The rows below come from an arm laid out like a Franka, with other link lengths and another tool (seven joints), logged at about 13 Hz.
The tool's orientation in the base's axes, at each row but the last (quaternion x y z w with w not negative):
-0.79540, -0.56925, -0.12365, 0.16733
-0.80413, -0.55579, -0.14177, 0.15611
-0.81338, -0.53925, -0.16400, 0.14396
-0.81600, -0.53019, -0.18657, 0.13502
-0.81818, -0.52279, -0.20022, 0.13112
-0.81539, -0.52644, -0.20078, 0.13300
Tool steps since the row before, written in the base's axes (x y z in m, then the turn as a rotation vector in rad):
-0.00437, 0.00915, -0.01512, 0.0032, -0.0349, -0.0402
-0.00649, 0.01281, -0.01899, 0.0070, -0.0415, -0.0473
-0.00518, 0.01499, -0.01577, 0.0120, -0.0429, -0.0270
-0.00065, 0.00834, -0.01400, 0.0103, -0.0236, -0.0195
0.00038, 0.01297, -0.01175, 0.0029, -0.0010, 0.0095
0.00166, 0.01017, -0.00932, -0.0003, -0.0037, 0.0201
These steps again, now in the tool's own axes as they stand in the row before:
0.00065, -0.00495, 0.01751, -0.0447, 0.0184, 0.0225
0.00104, -0.00858, 0.02218, -0.0519, 0.0248, 0.0265
0.00390, -0.00954, 0.01985, -0.0426, 0.0288, 0.0081
0.00029, -0.00363, 0.01590, -0.0242, 0.0193, 0.0092
0.00510, -0.00503, 0.01597, 0.0047, 0.0030, -0.0083
0.00444, -0.00261, 0.01291, 0.0063, 0.0011, -0.0194

